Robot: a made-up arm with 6 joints.
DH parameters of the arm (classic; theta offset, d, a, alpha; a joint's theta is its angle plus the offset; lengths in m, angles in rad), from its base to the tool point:
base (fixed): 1.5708 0.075 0 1.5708
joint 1: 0 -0.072 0.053 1.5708
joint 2: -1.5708 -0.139 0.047 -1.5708
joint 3: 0 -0.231 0.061 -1.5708
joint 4: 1.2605 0 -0.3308 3.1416
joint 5: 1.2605 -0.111 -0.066 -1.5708
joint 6: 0 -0.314 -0.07 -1.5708
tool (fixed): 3.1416 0.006 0 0
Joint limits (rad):
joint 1: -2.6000..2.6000
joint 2: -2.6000..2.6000
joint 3: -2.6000..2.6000
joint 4: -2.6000..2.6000
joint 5: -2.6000..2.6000
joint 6: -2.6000..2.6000
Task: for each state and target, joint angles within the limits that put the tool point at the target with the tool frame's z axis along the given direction. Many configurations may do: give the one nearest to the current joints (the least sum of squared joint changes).
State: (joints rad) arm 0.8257 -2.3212 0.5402 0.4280 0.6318 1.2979
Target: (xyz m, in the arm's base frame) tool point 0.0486 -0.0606 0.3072 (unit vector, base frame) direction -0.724 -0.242 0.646
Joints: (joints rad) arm 0.8577 -2.1778 0.0633 0.8218 0.2595 0.8662
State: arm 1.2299 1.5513 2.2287 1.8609 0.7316 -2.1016
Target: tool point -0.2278 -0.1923 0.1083 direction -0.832 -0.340 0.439
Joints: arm 0.5886 1.2619 1.9674 1.4344 0.3522 -1.9964
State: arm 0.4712 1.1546 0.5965 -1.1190 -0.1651 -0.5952
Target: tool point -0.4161 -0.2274 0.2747 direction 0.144 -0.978 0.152
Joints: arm 0.6821 1.1355 0.8297 -1.8302 0.3069 0.1777
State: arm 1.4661 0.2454 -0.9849 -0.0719 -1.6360 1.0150
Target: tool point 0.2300 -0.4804 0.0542 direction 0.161 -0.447 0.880
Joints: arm 1.6874 0.2945 -0.6866 -0.4041 -1.8387 1.2272
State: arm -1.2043 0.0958 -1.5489 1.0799 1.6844 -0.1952
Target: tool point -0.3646 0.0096 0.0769 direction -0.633 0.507 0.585
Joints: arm -1.2060 0.2565 -0.8347 0.0712 1.3459 0.5677
